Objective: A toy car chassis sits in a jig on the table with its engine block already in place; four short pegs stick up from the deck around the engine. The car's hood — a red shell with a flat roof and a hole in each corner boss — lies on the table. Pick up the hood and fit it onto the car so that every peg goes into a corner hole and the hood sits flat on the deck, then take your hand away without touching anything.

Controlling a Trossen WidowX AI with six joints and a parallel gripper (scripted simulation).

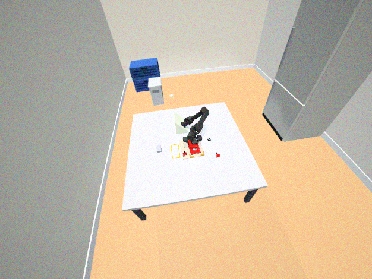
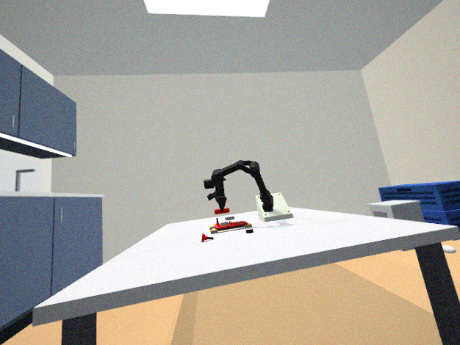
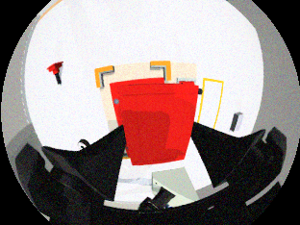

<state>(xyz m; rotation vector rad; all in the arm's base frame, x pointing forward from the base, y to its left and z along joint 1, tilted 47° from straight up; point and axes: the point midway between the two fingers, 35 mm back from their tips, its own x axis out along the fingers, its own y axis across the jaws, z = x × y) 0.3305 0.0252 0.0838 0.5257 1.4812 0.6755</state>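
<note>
My gripper tip is now 10 cm above the jig, 3 cm past it and 1 cm to the right of it. Round my gripper tip: red hood: right at my gripper tip; black wheel: 20 cm to the left, 14 cm behind, 10 cm below.
</note>
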